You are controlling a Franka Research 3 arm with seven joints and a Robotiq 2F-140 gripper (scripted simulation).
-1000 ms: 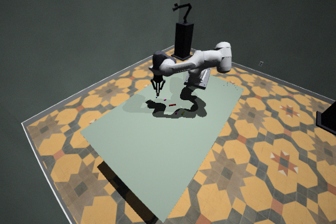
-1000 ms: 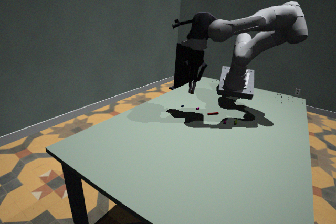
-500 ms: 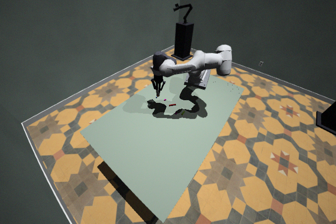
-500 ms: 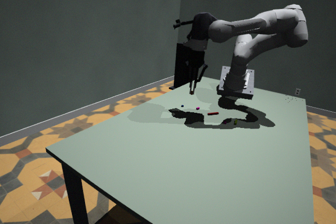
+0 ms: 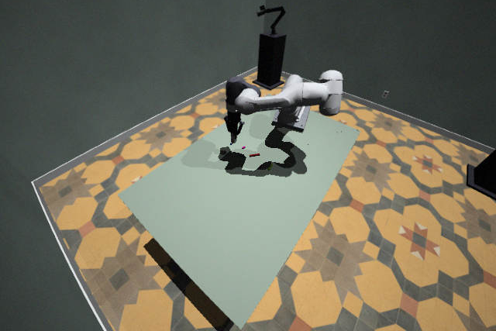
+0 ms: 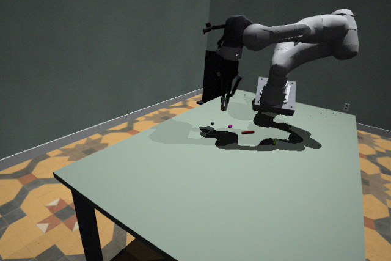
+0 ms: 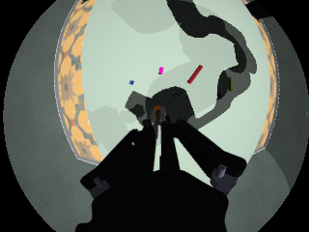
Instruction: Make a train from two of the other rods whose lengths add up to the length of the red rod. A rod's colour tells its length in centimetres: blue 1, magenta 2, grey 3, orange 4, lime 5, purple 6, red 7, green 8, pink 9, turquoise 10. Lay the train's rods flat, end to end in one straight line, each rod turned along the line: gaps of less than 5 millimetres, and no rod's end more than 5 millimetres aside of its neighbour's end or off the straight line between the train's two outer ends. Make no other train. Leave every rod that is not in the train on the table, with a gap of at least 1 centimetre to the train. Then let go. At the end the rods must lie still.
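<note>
Now: the grey rod 150 mm below my hand, 50 mm to the left of it and 20 mm behind it. The rest, counted from my hand: red rod 150 mm below, 100 mm to the left, 90 mm behind; blue rod 150 mm below, 90 mm to the right, 60 mm behind; orange rod 30 mm below.
</note>
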